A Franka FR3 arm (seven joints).
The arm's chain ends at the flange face. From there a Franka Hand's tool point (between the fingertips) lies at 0.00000 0.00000 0.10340 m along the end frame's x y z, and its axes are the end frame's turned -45 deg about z.
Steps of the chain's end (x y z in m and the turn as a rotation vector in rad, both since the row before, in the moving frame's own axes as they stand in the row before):
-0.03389 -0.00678 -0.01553 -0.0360 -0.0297 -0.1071
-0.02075 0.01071 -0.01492 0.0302 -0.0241 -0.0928
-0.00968 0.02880 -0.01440 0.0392 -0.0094 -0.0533
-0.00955 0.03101 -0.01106 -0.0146 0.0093 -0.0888
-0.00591 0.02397 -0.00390 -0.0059 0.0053 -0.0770
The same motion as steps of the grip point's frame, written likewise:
-0.02394 -0.02804 -0.01564 -0.0045 -0.0465 -0.1071
-0.02198 -0.01108 -0.01500 0.0384 0.0043 -0.0928
-0.02513 0.00991 -0.01448 0.0344 0.0211 -0.0533
-0.02899 0.01694 -0.01108 -0.0169 -0.0037 -0.0888
-0.02114 0.01359 -0.00390 -0.0079 -0.0004 -0.0770

